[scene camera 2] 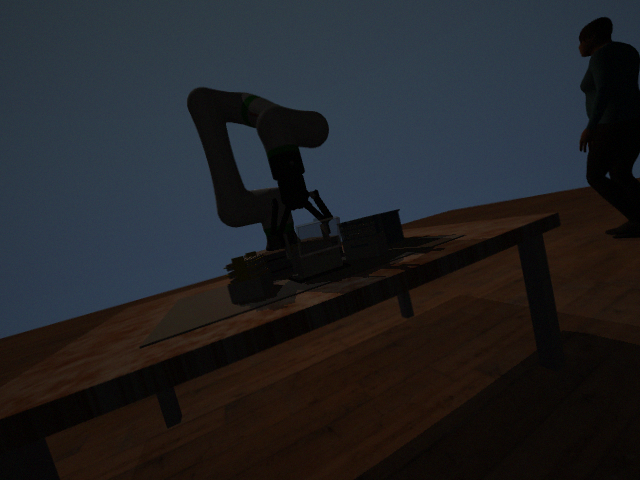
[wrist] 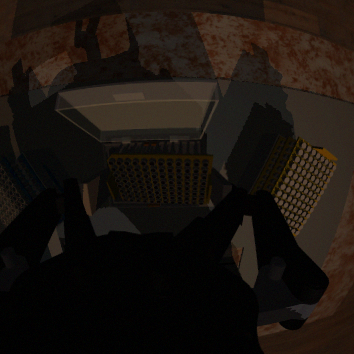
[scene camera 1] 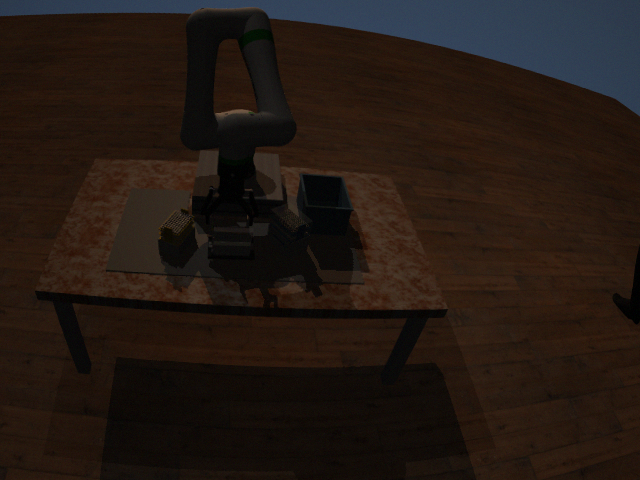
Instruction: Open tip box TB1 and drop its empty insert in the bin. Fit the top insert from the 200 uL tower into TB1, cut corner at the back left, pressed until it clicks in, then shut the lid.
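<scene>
Tip box TB1 (scene camera 1: 230, 253) (scene camera 2: 319, 263) (wrist: 165, 207) stands open at the middle of the mat, its clear lid (wrist: 150, 117) tipped up at the front. The yellow insert (wrist: 160, 157) with dark, empty holes lies at the box. My gripper (scene camera 1: 230, 219) (scene camera 2: 309, 235) (wrist: 159, 178) is low over the box, one finger at each short end, and looks shut on the empty insert; the dark picture hides the exact contact. The 200 uL tower (scene camera 1: 176, 227) (scene camera 2: 250, 279) (wrist: 305, 182), with yellow inserts, stands turned beside the box. The bin (scene camera 1: 330, 219) (scene camera 2: 395, 227) is on the other side.
A blue tower (scene camera 1: 292, 224) (scene camera 2: 364, 242) (wrist: 22, 175) stands close to the box, between it and the bin. A grey mat (scene camera 1: 135, 206) lies beneath the boxes and towers. The robot's base plate (scene camera 1: 267, 173) is behind. A person (scene camera 2: 612, 82) stands beyond the table.
</scene>
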